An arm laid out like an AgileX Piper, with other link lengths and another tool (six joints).
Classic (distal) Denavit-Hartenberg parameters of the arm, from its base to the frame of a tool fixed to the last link. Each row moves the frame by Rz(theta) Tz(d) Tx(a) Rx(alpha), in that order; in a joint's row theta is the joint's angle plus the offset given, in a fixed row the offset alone. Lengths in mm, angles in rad.
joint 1: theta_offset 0; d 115.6; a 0; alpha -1.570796
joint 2: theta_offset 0.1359; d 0; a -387.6; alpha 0
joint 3: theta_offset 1.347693; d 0; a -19.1; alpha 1.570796
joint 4: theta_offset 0; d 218.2; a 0; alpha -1.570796
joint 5: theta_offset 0; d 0; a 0; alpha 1.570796
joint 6: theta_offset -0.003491; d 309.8; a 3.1; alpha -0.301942
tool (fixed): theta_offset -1.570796; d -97.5; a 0; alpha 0
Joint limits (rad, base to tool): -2.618..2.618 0..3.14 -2.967..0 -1.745..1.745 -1.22..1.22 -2.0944..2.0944
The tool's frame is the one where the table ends.
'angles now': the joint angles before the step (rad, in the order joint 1, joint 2, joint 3, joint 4, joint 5, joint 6). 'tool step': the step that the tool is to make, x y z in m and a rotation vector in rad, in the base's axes. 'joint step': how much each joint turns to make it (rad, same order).
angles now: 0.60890, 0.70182, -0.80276, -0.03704, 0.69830, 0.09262
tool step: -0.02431, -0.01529, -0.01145, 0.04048, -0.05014, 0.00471
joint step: 0.00000, -0.11979, 0.07407, 0.00912, -0.01867, -0.00480
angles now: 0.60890, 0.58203, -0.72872, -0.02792, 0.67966, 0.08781
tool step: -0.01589, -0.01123, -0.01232, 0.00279, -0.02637, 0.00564
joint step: 0.00001, -0.07996, 0.04664, -0.00009, 0.00984, -0.01408
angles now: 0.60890, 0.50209, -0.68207, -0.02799, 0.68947, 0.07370
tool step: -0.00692, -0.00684, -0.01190, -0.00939, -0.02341, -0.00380
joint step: -0.00866, -0.04815, 0.04851, -0.00696, -0.01460, -0.01551
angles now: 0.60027, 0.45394, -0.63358, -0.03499, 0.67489, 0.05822
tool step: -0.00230, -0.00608, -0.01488, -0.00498, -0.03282, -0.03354
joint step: -0.03950, -0.04161, 0.07519, -0.00809, -0.05869, -0.01492
